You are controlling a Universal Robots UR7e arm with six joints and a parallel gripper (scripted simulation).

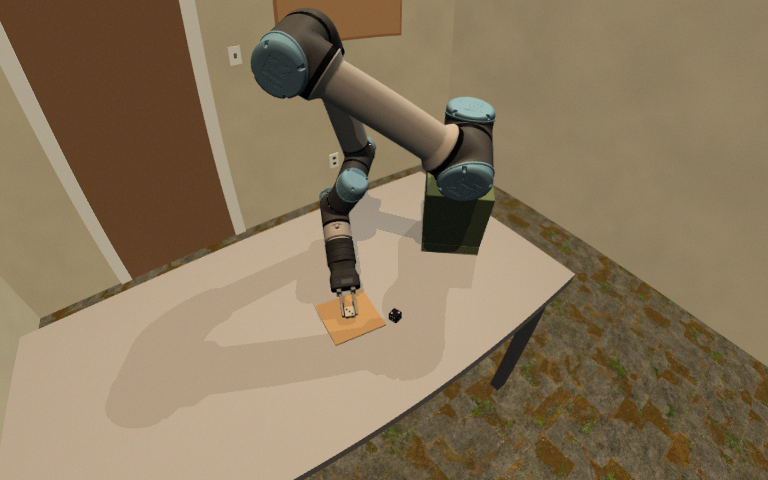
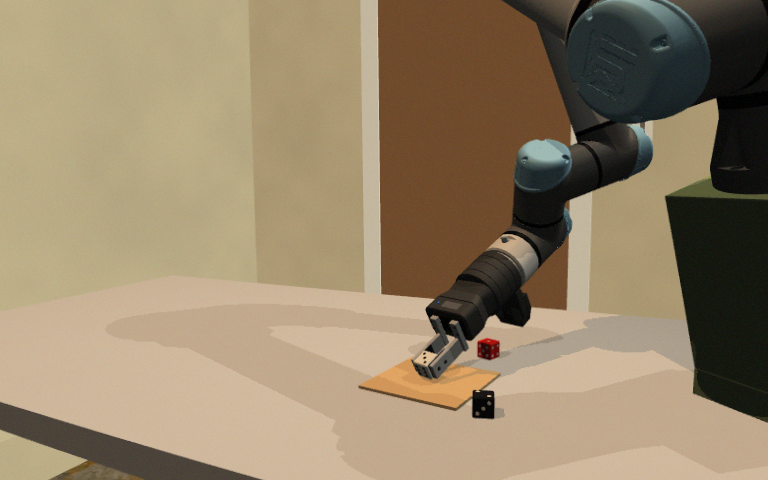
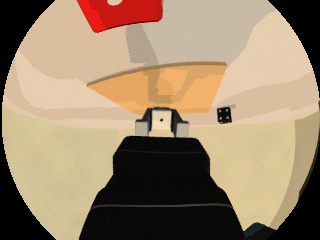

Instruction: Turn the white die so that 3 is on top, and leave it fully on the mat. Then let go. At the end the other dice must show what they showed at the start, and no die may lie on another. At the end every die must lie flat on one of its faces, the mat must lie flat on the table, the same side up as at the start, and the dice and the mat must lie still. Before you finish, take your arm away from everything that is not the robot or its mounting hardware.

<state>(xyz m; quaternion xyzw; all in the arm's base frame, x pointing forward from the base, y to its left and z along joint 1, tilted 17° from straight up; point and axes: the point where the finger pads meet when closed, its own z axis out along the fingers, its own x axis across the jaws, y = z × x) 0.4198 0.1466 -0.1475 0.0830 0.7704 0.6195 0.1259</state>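
Right now my hand is 1 cm to the right of the white die. Also, from my hand: orange mat (3 cm below); then black die (10 cm behind, 6 cm to the left, 2 cm below); then red die (2 cm behind, 14 cm to the right, 2 cm below).
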